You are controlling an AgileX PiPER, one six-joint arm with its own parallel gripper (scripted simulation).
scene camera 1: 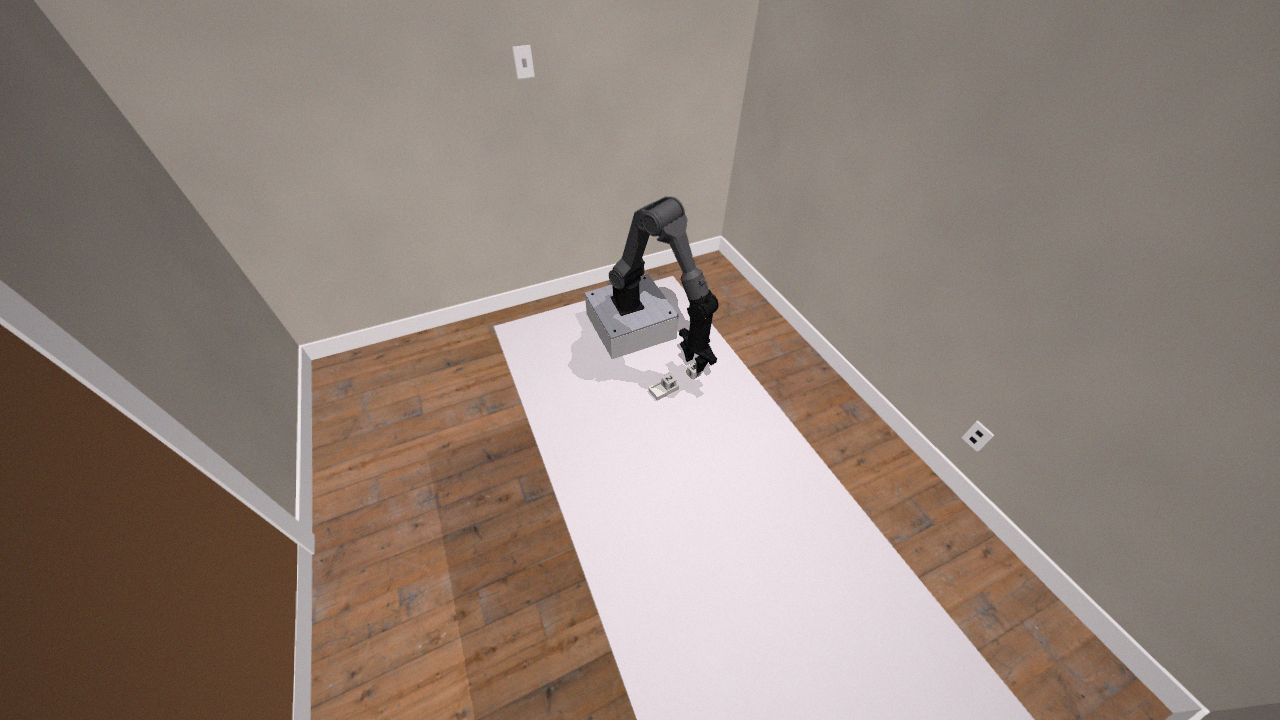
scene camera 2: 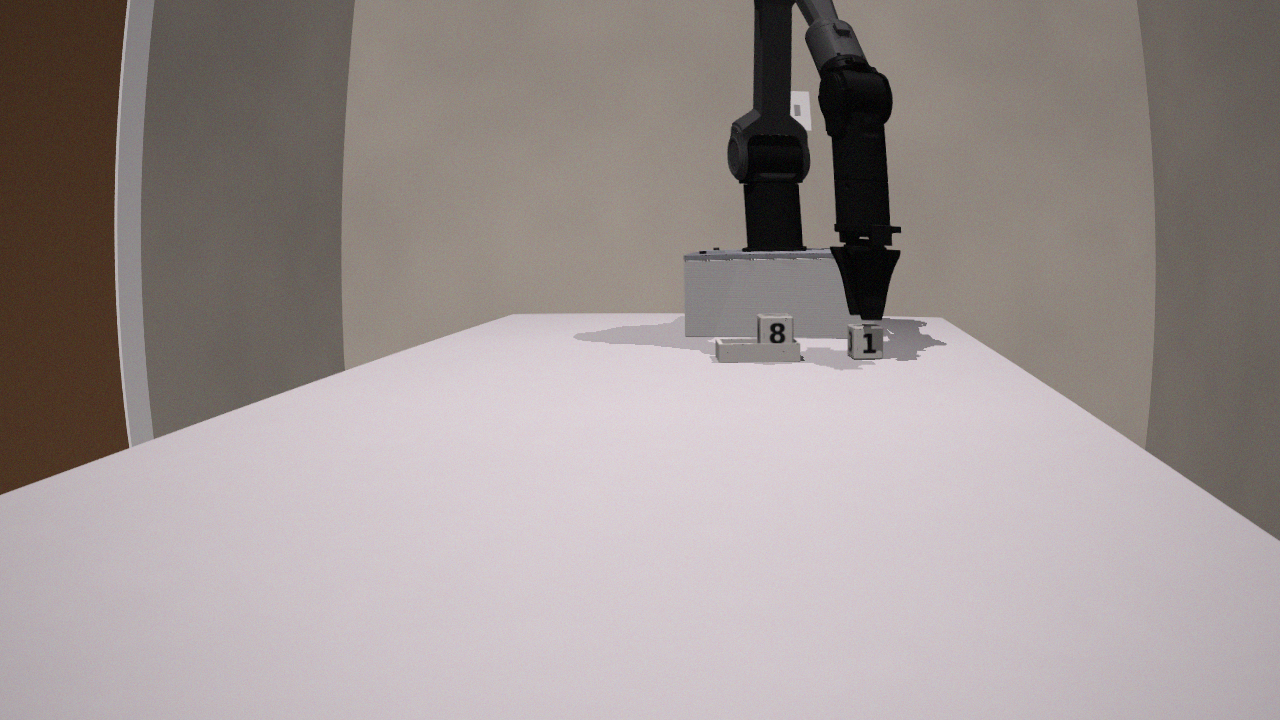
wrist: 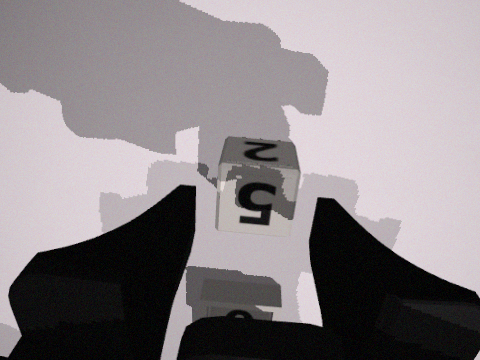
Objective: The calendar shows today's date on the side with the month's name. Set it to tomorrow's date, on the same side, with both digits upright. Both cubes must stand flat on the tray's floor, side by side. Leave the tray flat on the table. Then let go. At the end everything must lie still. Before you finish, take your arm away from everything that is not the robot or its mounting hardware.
Scene:
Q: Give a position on a cube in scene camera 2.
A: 865,341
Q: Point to a cube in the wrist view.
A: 258,180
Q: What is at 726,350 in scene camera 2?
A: A tray.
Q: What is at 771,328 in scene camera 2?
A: A cube.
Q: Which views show my gripper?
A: Scene camera 1, scene camera 2 and the wrist view: all of them.

